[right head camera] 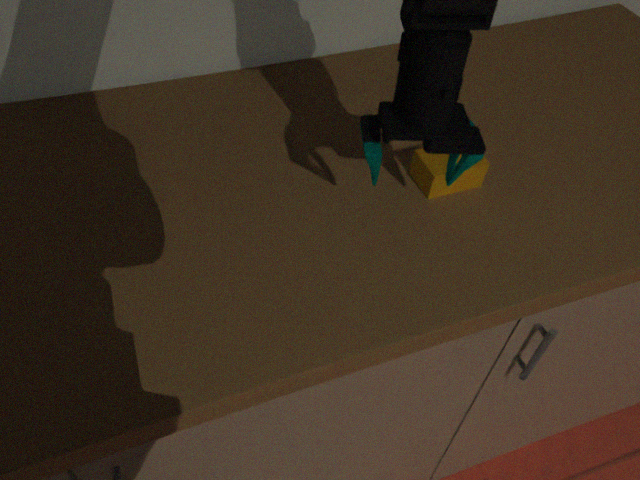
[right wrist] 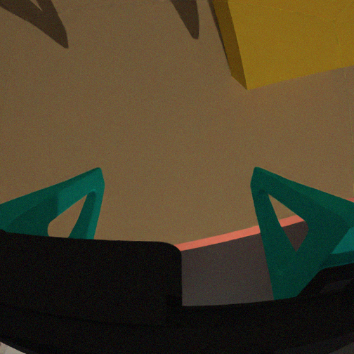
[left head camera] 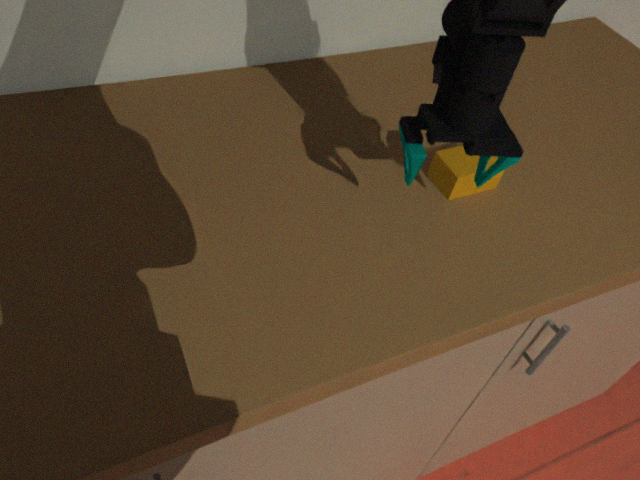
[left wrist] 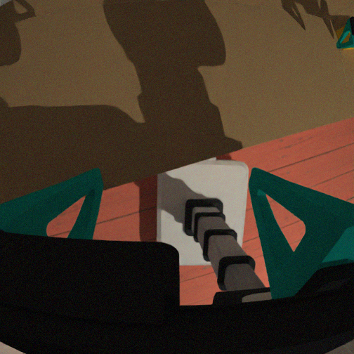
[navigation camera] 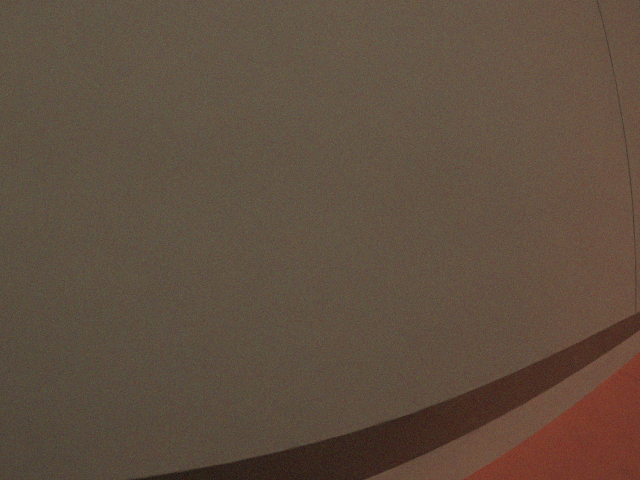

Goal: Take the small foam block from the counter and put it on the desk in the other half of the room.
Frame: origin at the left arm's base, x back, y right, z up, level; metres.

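Seen in the pictures: right gripper, between the fingertips: (right head camera: 410,182) (left head camera: 442,183).
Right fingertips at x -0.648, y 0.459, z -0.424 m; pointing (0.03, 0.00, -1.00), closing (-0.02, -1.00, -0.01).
Observation:
Pixels of each thing's top centre, then the offset from my right fingertips to it. "*": a spot on its surface instead. Level surfaces: height alone.
- yellow foam block, centre of its top: (right head camera: 451,156) (left head camera: 471,158) dx -0.087, dy +0.080, dz -0.031 m
- brown counter, height of its surface: dz -0.076 m
- metal handle, a spot on its surface: (left head camera: 546,347) * dx +0.117, dy +0.211, dz -0.235 m
- floor, height of its surface: dz -0.986 m
The yellow foam block (left head camera: 454,164) (right head camera: 430,164) (right wrist: 295,45) lies on the brown counter (left head camera: 310,258) (right head camera: 310,258) (left wrist: 280,90) (right wrist: 150,110), at the right of both head views and the upper right of the right wrist view. My right gripper (left head camera: 443,184) (right head camera: 412,184) (right wrist: 177,175) is open and empty, pointing down above the counter. One finger overlaps the block in the head views; the other is to its left. The right wrist view shows the block beyond and right of the fingertips. My left gripper (left wrist: 175,176) is open and empty near the counter's front edge. The desk does not show.
A pale wall (left head camera: 180,36) (right head camera: 170,36) rises behind the counter. Below its front edge are pale cabinet doors (left head camera: 361,434) (navigation camera: 310,206) with a metal handle (left head camera: 546,347) (right head camera: 535,352). The floor (left head camera: 568,449) (left wrist: 120,215) is red. The robot's pale base (left wrist: 170,240) shows between the left fingers.

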